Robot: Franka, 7 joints.
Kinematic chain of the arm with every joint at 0, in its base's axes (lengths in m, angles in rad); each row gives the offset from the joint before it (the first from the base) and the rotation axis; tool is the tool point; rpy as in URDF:
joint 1: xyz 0 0 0.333 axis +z
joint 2: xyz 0 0 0 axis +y
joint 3: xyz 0 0 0.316 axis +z
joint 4: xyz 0.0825 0 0 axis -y
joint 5: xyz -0.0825 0 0.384 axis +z
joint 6: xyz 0 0 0 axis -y
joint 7: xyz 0.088 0 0 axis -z
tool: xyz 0 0 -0.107 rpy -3.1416 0 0
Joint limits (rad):
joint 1: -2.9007..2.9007
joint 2: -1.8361..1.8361
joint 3: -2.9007..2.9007
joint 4: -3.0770..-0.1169
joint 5: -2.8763..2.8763
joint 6: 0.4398..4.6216
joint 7: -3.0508..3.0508
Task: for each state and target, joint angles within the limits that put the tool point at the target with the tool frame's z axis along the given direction. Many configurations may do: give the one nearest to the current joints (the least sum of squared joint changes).
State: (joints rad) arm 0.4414 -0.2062 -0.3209 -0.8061 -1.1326 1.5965 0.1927
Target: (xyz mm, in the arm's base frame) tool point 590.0 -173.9 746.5 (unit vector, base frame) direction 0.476 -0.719 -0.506
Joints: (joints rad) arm 0.1924 0.0737 -0.4668 -1.4202 -0.7578 2.2216 0.1927
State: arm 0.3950 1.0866 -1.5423 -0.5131 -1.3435 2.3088 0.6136
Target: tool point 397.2 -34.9 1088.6 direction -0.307 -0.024 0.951
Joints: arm 0.3305 0.5472 -1.9439 -0.3454 -1.6159 2.3277 0.6136
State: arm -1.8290 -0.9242 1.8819 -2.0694 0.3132 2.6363 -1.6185
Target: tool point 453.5 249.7 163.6 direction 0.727 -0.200 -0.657
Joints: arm -1.5486 -0.9532 2.1703 -2.4099 0.2740 3.3980 -1.6185
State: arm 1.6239 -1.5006 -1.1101 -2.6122 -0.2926 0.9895 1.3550
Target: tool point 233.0 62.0 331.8 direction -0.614 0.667 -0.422
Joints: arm 1.1230 -1.6421 -1.4536 -2.9180 -0.3522 1.6709 1.3550
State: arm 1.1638 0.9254 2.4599 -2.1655 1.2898 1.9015 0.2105
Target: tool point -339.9 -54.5 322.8 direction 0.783 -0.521 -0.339
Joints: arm 1.0056 0.1663 2.1112 -2.4688 0.4870 1.3183 0.2105
